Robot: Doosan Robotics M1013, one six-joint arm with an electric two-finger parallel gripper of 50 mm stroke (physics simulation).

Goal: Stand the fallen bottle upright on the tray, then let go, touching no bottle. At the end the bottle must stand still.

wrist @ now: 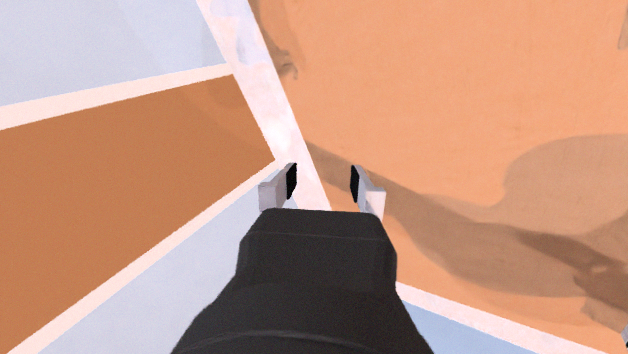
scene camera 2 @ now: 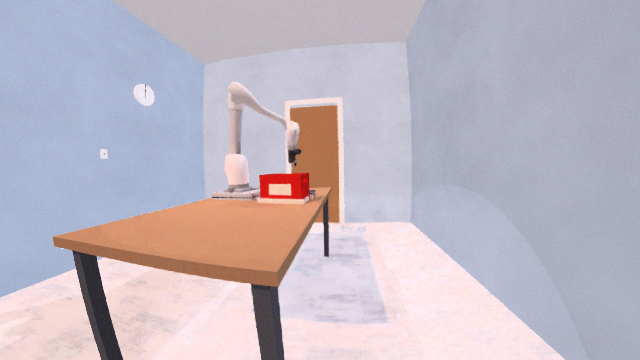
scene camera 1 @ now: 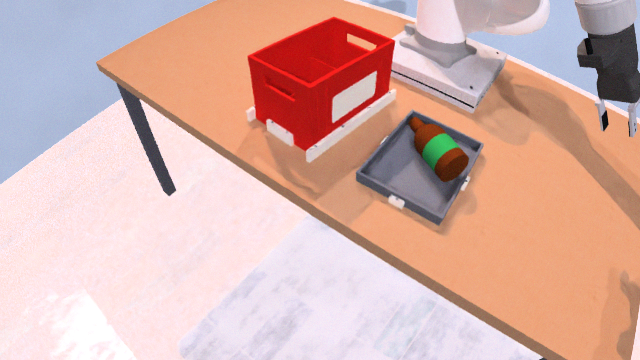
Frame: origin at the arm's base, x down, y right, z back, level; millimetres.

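Where they show: gripper, fingertip midpoint: (wrist: 323, 175) (scene camera 2: 294, 167) (scene camera 1: 618, 130); arm's base at its link origin: (scene camera 2: 239, 190) (scene camera 1: 438, 47).
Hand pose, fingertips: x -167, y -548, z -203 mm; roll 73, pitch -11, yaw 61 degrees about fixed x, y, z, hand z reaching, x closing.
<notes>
Each offset is from my fingertips to the top centre of the thing. "pt": to the spot under its first point. Level surfaces: height alone.
A brown bottle @[dx +138, dy +306, dz -157 mm] (scene camera 1: 441, 149) with a green band lies on its side in the grey tray @[pt dx +195, dy +266, dz -305 mm] (scene camera 1: 400, 197), its neck over the tray's back corner and its base toward the right wall. The tray stands on the table, and a small part of it shows behind the red crate in scene camera 2. My gripper (scene camera 1: 618, 125) (scene camera 2: 294, 164) (wrist: 323, 175) is open and empty. It hangs above the table, well to the right of the tray in scene camera 1. The bottle does not show in the wrist view.
A red crate @[dx +43, dy +581, dz -223 mm] (scene camera 1: 322, 112) (scene camera 2: 284, 186) stands beside the tray on the wooden table @[dx +218 mm] (scene camera 1: 525, 220) (scene camera 2: 200, 230), with white strips at its foot. The robot's base plate (scene camera 1: 440, 80) is behind the tray. White clips @[pt dx +204, dy +268, dz -312 mm] (scene camera 1: 396, 201) sit against the tray's walls.
</notes>
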